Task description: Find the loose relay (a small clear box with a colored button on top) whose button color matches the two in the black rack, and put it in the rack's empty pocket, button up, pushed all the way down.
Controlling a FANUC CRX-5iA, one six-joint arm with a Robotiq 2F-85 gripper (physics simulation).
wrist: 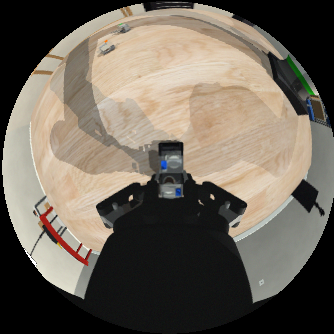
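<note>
My gripper (171,175) is shut on a clear relay (167,189) with a blue button, held at the lower middle of the wrist view. The black rack (171,145) is directly beyond the fingertips, with its long side pointing away from me. A seated relay (174,162) with a blue button shows in its far pocket. The fingers and the held relay hide the rest of the rack, including the empty pocket and the near relay. I cannot tell how high the held relay is over the rack, or whether it is in the pocket.
A loose relay with an orange button (106,48) and one with a green button (124,29) stand on the wooden table (150,75) at the far left. The arm's dark base (287,82) is at the right. A red frame (64,243) stands beyond the table's left edge.
</note>
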